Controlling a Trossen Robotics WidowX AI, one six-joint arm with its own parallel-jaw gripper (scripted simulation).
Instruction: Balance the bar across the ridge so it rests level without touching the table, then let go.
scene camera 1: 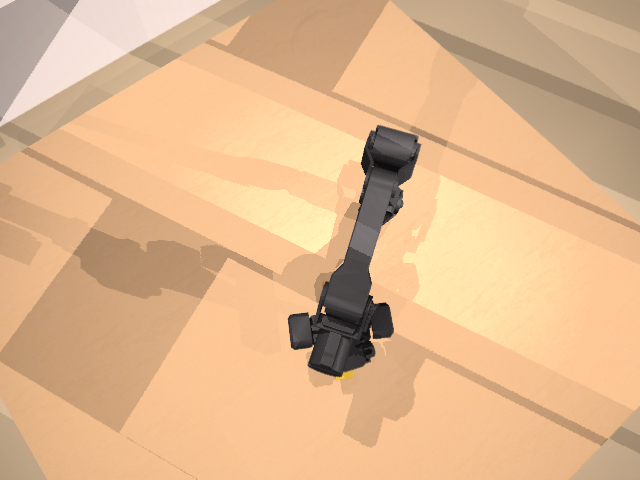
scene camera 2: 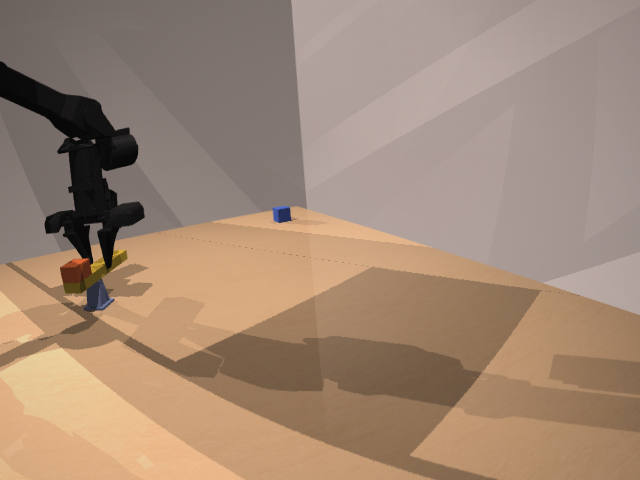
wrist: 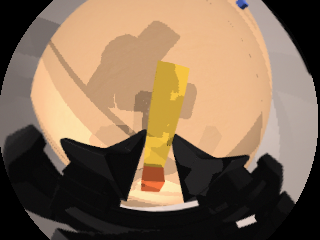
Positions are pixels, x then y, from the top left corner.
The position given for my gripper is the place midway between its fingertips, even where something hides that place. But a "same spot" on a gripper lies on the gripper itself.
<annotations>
my gripper: scene camera 1 338, 335; scene camera 2; wrist
same spot on my gripper: (scene camera 2: 78, 235) = (wrist: 127, 190)
</annotations>
